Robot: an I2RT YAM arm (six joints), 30 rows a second.
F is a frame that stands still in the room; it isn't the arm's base.
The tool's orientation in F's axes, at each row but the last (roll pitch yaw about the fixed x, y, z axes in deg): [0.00, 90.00, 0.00]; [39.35, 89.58, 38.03]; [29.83, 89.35, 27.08]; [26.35, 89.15, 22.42]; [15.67, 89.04, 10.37]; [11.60, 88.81, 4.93]
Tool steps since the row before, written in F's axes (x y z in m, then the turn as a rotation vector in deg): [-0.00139, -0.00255, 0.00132, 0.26, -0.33, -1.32]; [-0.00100, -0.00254, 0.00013, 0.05, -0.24, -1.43]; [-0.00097, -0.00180, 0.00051, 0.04, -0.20, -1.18]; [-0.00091, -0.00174, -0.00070, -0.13, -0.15, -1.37]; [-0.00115, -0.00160, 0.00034, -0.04, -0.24, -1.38]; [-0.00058, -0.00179, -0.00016, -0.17, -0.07, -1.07]
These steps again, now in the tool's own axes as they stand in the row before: [-0.00132, -0.00255, -0.00139, 1.32, -0.33, 0.26]; [-0.00015, -0.00256, -0.00094, 1.43, -0.25, 0.05]; [-0.00053, -0.00184, -0.00088, 1.18, -0.20, 0.04]; [0.00068, -0.00180, -0.00080, 1.37, -0.17, -0.14]; [-0.00036, -0.00170, -0.00099, 1.38, -0.25, -0.04]; [0.00014, -0.00185, -0.00037, 1.07, -0.09, -0.18]
